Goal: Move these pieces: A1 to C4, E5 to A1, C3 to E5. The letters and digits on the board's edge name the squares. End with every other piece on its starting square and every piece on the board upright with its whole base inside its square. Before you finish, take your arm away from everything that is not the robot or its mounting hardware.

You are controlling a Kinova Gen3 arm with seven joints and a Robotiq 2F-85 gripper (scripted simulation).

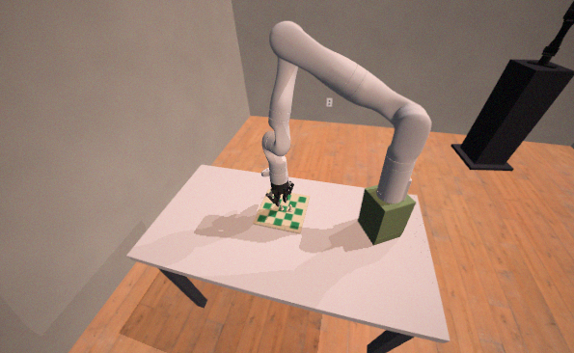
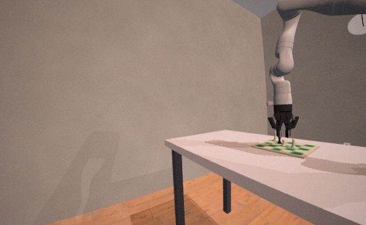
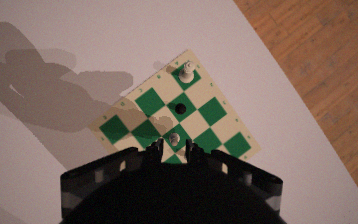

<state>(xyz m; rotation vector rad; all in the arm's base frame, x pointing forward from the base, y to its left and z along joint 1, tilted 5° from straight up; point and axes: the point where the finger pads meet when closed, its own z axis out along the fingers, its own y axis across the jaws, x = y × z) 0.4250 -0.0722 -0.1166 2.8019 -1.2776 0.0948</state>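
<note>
My hand is 60 mm above the chessboard. Round my hand: black pawn: 30 mm ahead, 40 mm to the right, 40 mm below; tall white piece: 60 mm ahead, 90 mm to the right, 30 mm below.
</note>
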